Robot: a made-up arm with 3 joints.
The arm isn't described. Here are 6 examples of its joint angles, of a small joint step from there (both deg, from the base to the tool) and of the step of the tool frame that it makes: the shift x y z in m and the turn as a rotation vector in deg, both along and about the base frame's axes.
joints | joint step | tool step
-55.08 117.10 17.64 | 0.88 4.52 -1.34 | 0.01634 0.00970 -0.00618 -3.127 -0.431 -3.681
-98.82 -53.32 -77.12 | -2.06 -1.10 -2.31 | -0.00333 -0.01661 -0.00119 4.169 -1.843 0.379
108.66 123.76 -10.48 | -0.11 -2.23 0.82 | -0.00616 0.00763 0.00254 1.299 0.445 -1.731
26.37 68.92 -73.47 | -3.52 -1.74 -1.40 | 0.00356 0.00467 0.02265 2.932 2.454 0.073
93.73 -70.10 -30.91 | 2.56 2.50 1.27 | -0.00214 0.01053 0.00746 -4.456 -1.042 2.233
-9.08 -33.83 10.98 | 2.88 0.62 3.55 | -0.01965 -0.00322 0.02188 -4.901 0.294 -3.173
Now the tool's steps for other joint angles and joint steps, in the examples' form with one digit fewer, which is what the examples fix.
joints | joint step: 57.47 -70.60 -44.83 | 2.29 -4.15 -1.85
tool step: 0.0006 -0.0040 -0.0242 0.67 3.43 -2.11
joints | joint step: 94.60 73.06 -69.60 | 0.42 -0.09 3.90
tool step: -0.0088 0.0083 0.0201 2.77 -1.18 1.85
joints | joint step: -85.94 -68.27 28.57 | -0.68 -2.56 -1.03
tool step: 0.0132 0.0204 0.0006 2.38 -0.99 2.29
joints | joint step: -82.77 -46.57 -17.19 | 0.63 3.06 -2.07
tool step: -0.0042 -0.0100 0.0148 -0.16 -1.04 -2.96
